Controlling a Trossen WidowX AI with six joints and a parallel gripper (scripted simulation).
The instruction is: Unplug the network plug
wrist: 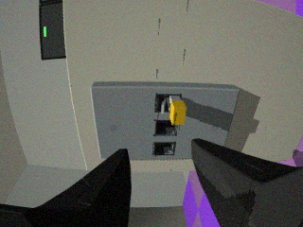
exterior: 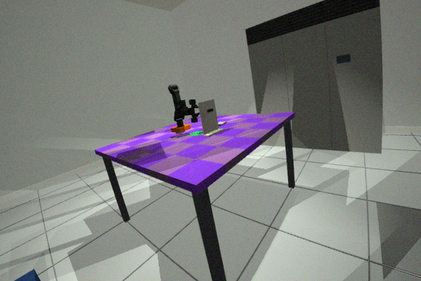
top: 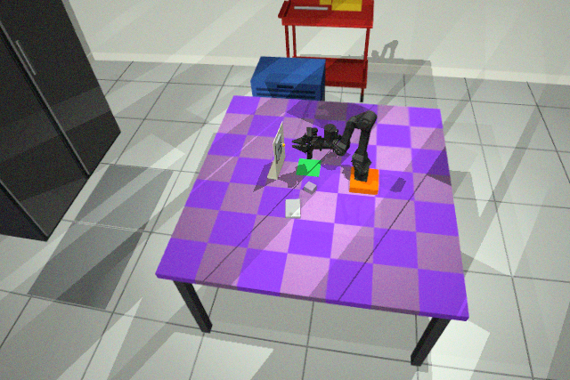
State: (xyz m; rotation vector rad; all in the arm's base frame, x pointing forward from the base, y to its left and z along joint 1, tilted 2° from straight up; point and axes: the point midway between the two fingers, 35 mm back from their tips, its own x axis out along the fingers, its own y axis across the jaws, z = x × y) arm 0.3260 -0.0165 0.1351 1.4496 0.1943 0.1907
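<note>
My gripper tip is 5 cm short of the network plug and 1 cm above it. From my gripper tip the other things lie so: upright panel (7 cm ahead, 1 cm to the left, 7 cm below); green marked square (8 cm behind, 3 cm to the right, 19 cm below); grey cube (12 cm behind, 12 cm to the left, 17 cm below).
</note>
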